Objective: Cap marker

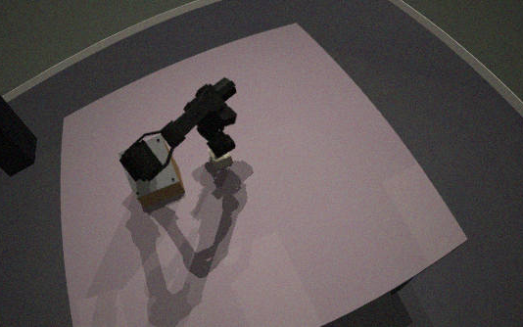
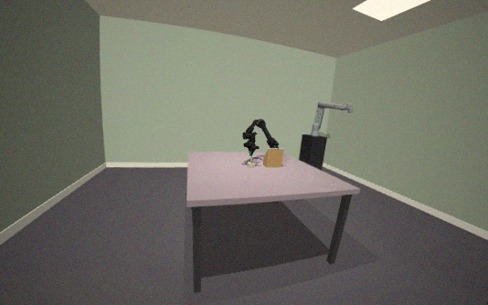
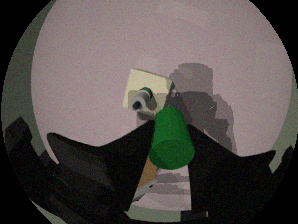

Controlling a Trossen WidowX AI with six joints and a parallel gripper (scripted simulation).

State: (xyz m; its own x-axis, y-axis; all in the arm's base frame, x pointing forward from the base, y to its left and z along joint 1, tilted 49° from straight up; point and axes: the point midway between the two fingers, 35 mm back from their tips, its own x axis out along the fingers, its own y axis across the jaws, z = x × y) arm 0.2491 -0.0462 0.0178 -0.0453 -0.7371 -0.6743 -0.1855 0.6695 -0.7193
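My gripper tip is 40 mm to the right of the holder block and 90 mm above it. From my gripper tip the other things lie so: green marker cap (10 mm above).
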